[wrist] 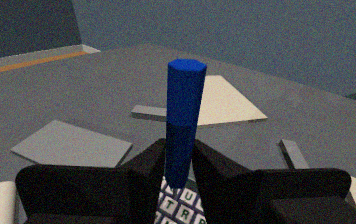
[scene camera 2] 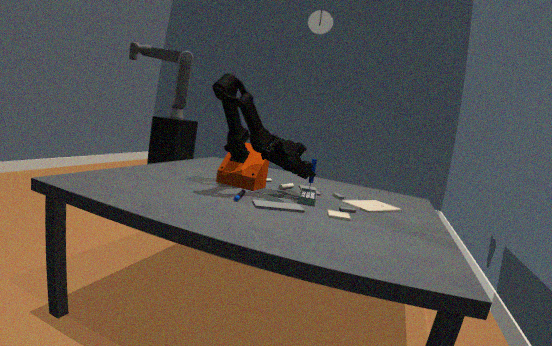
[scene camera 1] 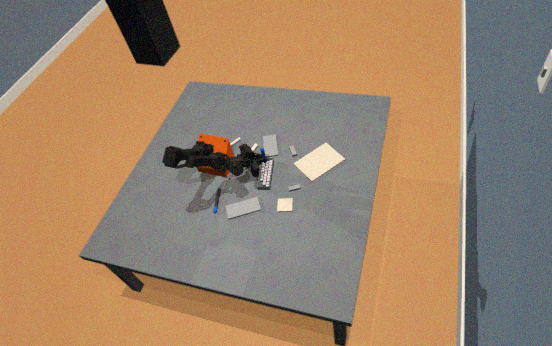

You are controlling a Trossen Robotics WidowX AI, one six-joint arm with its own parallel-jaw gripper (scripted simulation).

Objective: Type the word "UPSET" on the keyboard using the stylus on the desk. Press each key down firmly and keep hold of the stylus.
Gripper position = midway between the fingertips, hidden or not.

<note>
I see my gripper (wrist: 178, 144), a blue stylus (wrist: 185, 80), a grey slab (wrist: 57, 143) and a cream sheet (scene camera 1: 324, 158).
The cream sheet shows as well in the wrist view (wrist: 222, 105).
</note>
